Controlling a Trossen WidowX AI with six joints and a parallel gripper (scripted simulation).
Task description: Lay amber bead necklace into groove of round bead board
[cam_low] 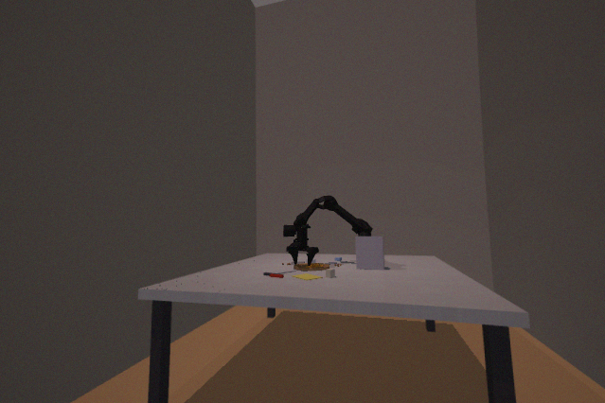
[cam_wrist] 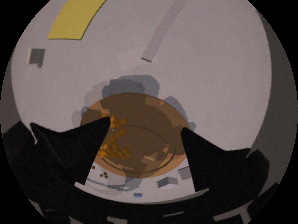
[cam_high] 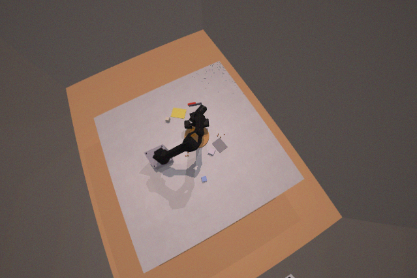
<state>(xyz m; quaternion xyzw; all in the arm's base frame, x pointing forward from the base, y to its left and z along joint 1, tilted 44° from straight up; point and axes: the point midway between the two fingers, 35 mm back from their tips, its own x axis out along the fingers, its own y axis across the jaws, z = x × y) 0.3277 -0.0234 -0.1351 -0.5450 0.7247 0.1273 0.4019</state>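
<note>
Right now the round bead board is 40 mm behind my gripper tip, 50 mm to the right of it and 10 mm below it. From my gripper tip the other things lie so: thin grey bar 60 mm ahead, 120 mm to the left, 20 mm below; yellow pad 70 mm behind, 220 mm to the left, 20 mm below; grey square plate 80 mm ahead, 210 mm to the right, 20 mm below.
</note>
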